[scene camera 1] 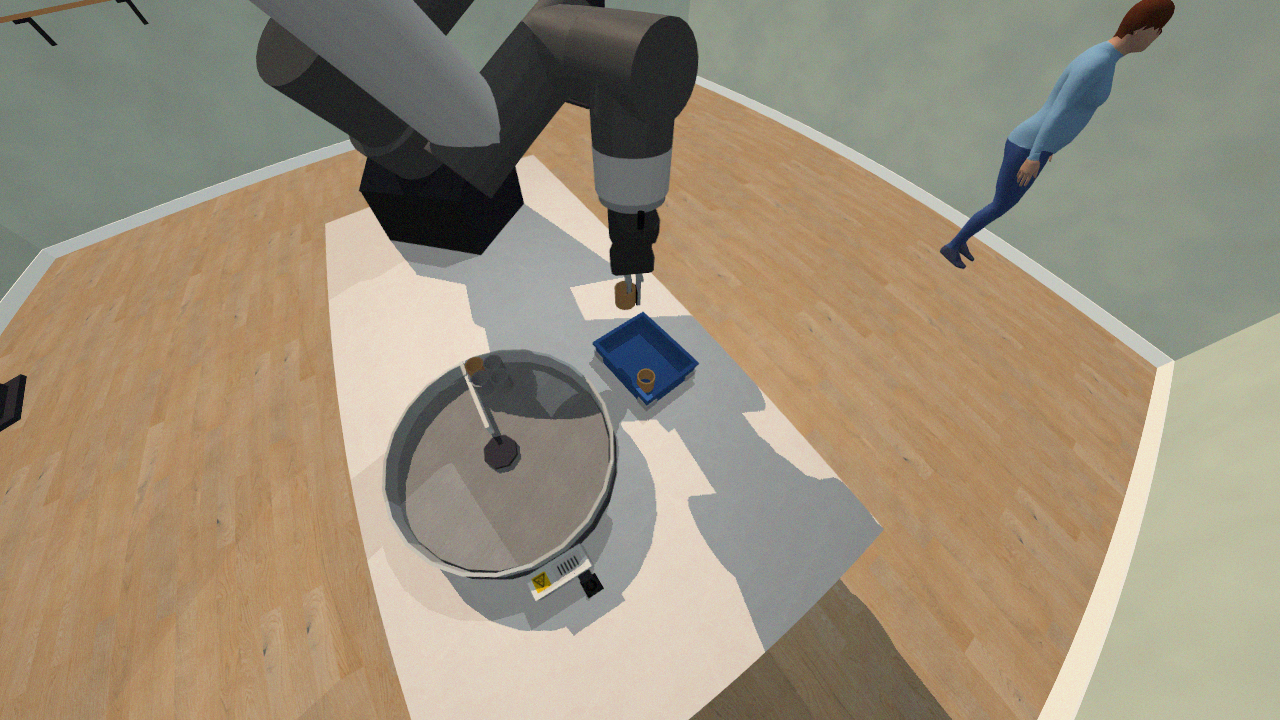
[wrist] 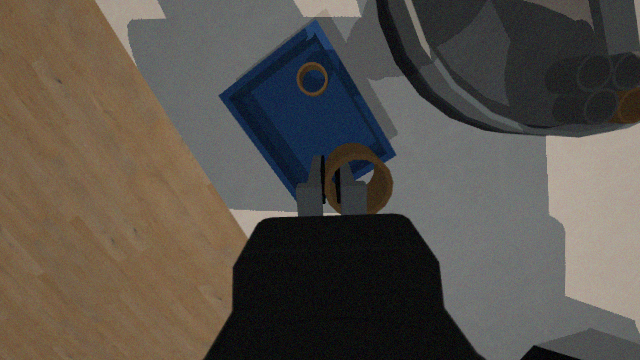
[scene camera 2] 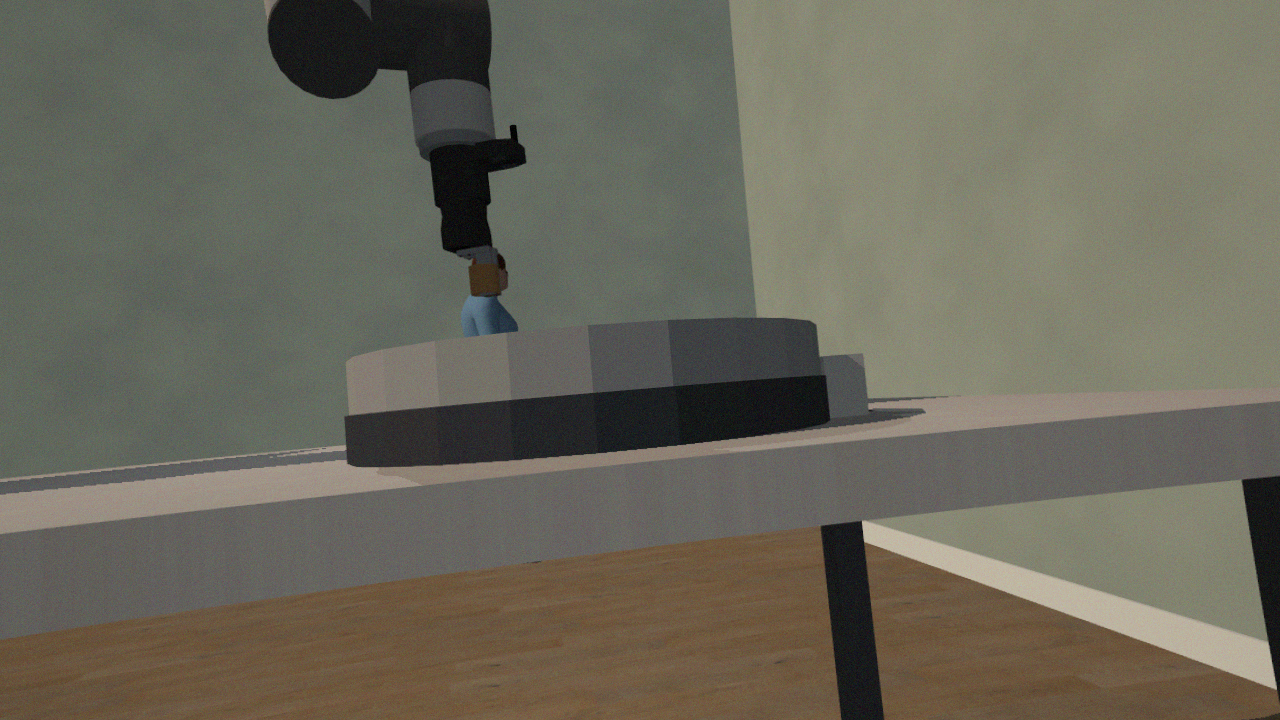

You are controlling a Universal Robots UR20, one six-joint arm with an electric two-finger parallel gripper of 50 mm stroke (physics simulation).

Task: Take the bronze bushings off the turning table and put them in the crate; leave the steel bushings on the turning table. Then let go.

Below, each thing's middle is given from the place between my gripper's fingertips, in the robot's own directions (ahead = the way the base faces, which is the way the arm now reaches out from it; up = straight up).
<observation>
Right now the blue crate [scene camera 1: 639, 343] is 16 cm below my hand and 3 cm ahead of it.
</observation>
